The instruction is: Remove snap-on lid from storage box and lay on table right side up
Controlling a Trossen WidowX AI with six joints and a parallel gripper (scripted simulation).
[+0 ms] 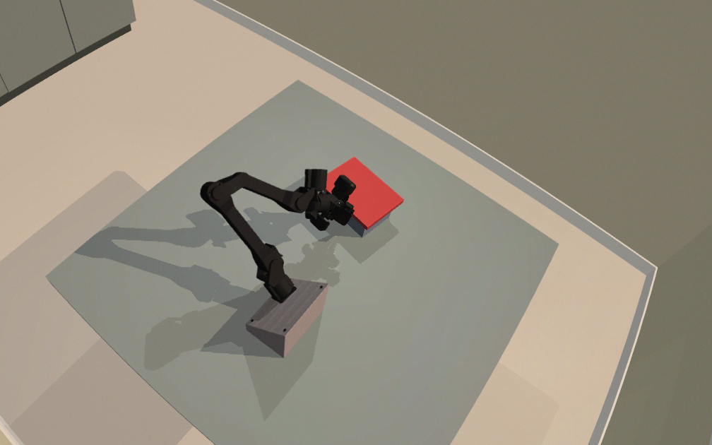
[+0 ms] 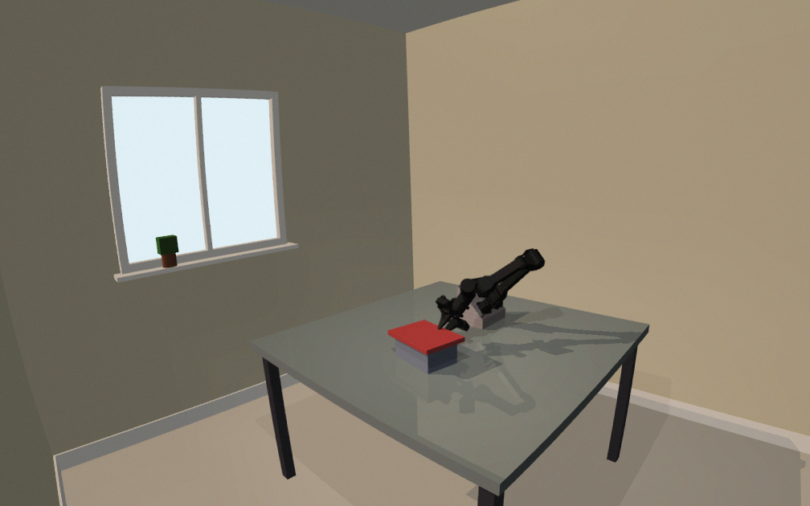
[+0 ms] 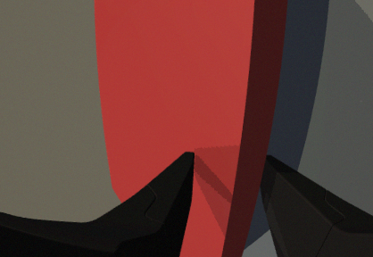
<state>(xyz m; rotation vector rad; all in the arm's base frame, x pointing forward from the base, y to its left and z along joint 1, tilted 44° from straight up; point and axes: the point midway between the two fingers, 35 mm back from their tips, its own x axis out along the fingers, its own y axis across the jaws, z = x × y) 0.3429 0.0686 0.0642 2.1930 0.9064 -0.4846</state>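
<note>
The red lid is 70 mm ahead of my gripper tip and 10 mm above it. From my gripper tip the other things lie so: box (70 mm ahead, 40 mm below).
</note>
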